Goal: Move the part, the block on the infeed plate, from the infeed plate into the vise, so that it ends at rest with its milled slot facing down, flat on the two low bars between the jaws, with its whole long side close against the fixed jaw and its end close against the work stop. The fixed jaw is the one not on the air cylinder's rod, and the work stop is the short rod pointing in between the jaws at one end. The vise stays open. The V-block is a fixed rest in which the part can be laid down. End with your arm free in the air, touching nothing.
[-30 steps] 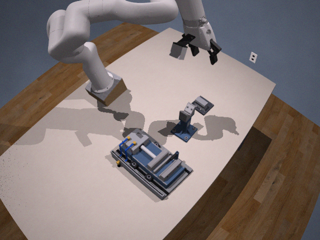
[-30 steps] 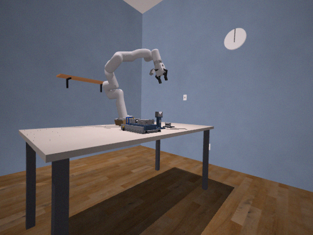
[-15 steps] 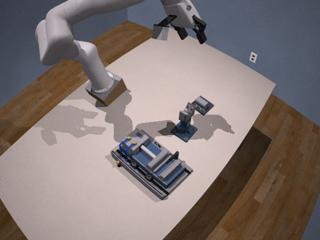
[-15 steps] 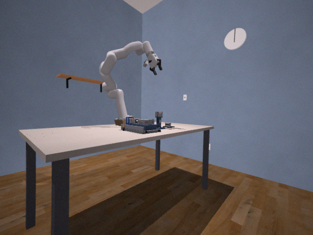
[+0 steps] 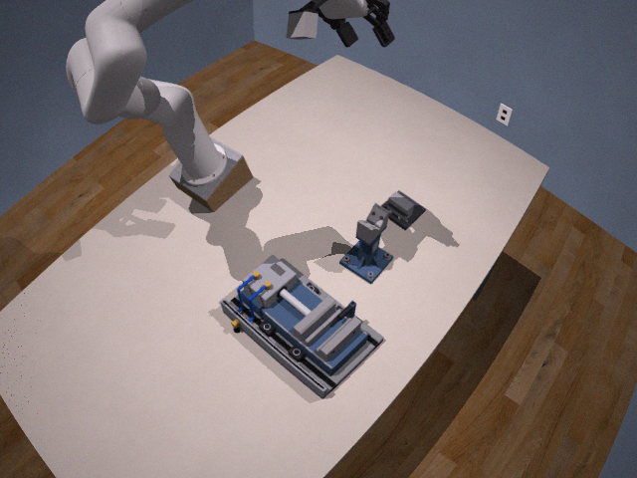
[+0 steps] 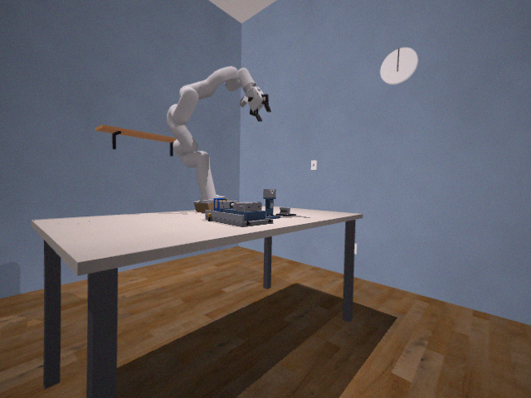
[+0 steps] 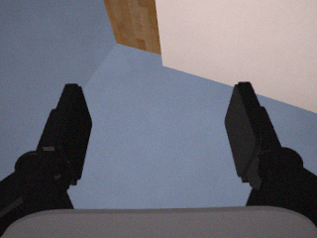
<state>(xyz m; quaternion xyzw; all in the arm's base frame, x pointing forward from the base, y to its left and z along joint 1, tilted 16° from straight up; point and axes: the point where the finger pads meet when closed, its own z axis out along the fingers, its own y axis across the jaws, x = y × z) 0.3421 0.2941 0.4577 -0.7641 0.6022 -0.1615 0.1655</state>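
Now: hand 55 cm above the part and 17 cm to the right of it. The rest, counted from my hand: white cylinder rod (50 cm below, 21 cm to the right, 8 cm ahead); then air cylinder (50 cm below, 22 cm to the right, 1 cm ahead); then work stop (49 cm below, 16 cm ahead, 15 cm to the right).
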